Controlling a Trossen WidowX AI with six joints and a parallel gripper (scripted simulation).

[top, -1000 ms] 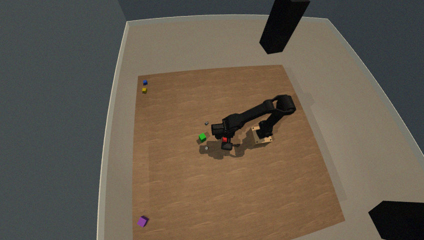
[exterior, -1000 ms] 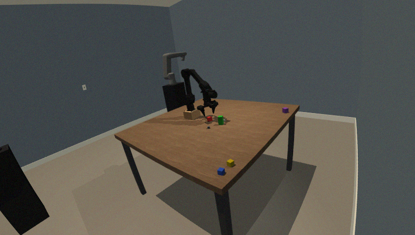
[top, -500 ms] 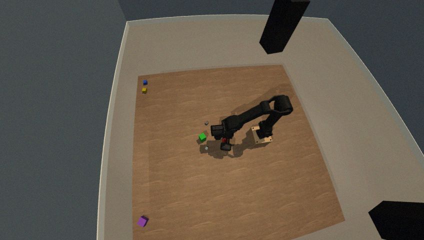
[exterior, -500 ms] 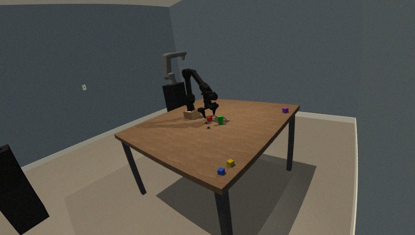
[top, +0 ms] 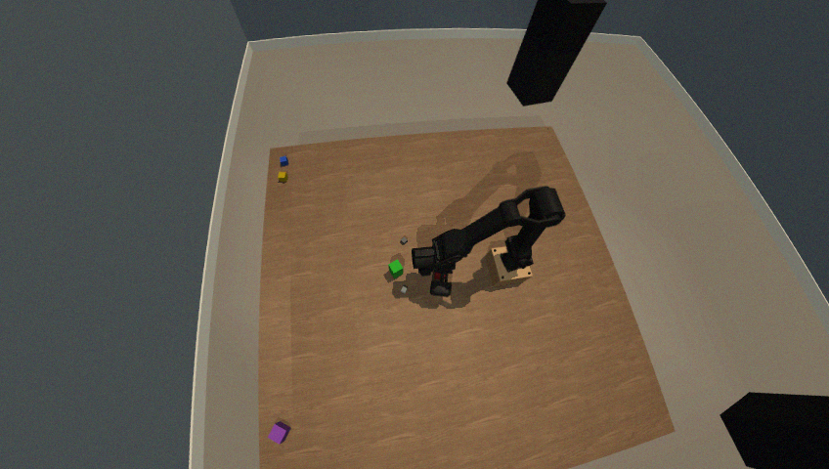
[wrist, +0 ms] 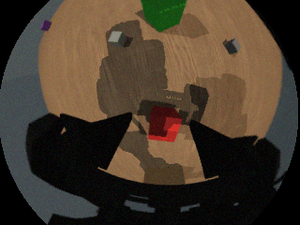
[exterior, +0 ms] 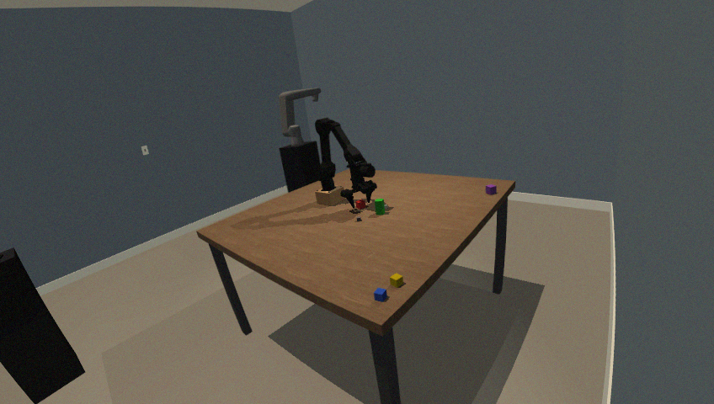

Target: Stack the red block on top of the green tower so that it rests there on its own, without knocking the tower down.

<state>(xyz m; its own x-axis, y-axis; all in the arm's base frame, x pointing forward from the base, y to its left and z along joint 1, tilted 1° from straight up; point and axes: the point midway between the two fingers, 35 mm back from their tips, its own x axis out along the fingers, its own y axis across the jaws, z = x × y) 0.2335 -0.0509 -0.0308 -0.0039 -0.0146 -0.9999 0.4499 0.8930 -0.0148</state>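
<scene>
My gripper tip is 13 cm short of the small white cube and 1 cm to the right of it. From my gripper tip the other things lie so: red block 1 cm above; purple cube 60 cm ahead, 31 cm to the left, 1 cm above; small grey cube 15 cm to the right, 8 cm ahead.
</scene>
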